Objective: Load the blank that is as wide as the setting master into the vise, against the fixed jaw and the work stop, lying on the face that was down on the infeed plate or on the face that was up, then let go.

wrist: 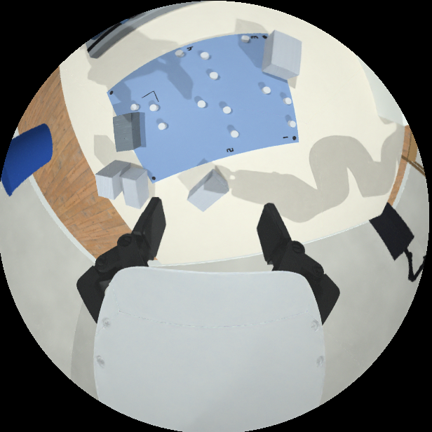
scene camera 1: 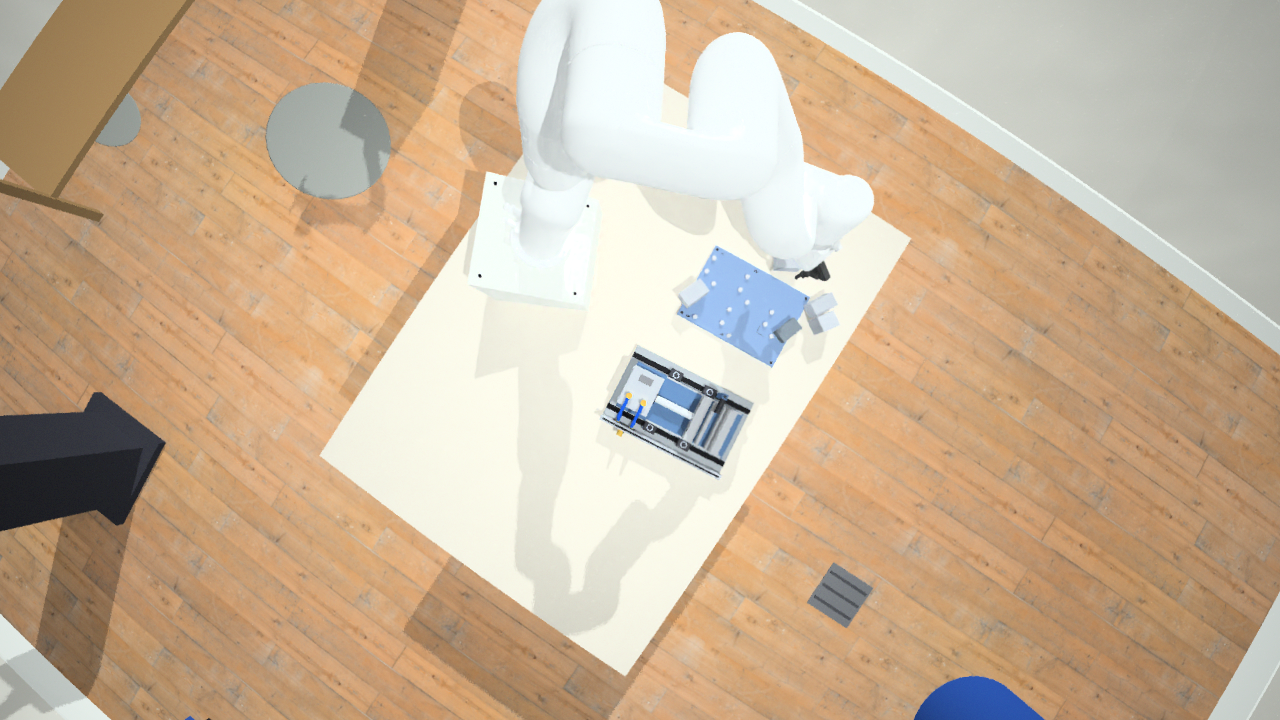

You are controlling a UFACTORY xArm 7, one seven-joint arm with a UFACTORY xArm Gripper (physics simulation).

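Places are measured from the arm's base along level axes (x ahead, y left, z up), in millimetres.
Pixels of known places: arm's base, origin of the base link: (scene camera 1: 540, 239).
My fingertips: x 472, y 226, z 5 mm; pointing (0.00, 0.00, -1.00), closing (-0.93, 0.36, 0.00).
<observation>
For each thing: its top centre in the pictures, then the offset to it from my fingertips. Level surfaces: height alone.
- dark grey block, middle of its top: (scene camera 1: 789, 329) dx +99, dy -105, dz -90 mm
- light block, middle of its top: (scene camera 1: 694, 292) dx -132, dy -145, dz -71 mm
- vise, middle of its top: (scene camera 1: 679, 413) dx -27, dy -395, dz -24 mm
- cream table, its level: dz -123 mm
My gripper (scene camera 1: 812, 272) (wrist: 212, 212) is open and empty, off the plate's edge. In the wrist view a light grey block (wrist: 207, 191) lies turned on the table beyond and between the open fingertips, off the blue infeed plate (scene camera 1: 741, 291) (wrist: 185, 125). A dark grey block (scene camera 1: 786, 329) (wrist: 127, 131) stands at one plate edge. Two light grey blocks, one (scene camera 1: 820, 305) (wrist: 110, 179) beside the other (scene camera 1: 824, 322) (wrist: 135, 186), stand off that end. Another light block (scene camera 1: 692, 292) (wrist: 282, 54) is at the opposite end. The vise (scene camera 1: 675, 411) (wrist: 102, 44) shows no block between its jaws. Which block is the setting master is unclear.
Several short white pegs stand on the plate, among them one peg (wrist: 227, 109) near its middle. Blue rods with orange ends (scene camera 1: 636, 412) are on the vise's left part. The arm's base plate (scene camera 1: 501, 286) is left of the infeed plate on the cream table (scene camera 1: 447, 447).
</observation>
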